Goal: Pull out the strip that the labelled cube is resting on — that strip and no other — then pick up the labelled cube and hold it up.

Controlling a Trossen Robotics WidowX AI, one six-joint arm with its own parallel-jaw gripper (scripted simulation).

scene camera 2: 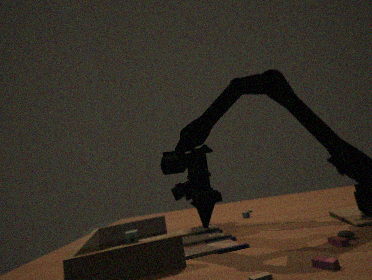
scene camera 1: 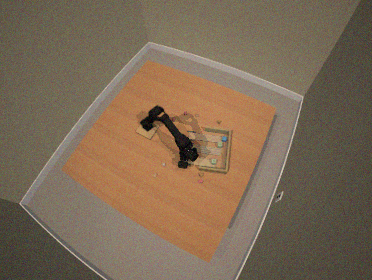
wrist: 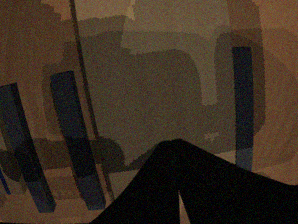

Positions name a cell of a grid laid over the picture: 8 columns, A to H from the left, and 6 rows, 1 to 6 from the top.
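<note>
You can see the gripper (scene camera 2: E5), and the wrist view has that same gripper (wrist: E5) too.
</note>
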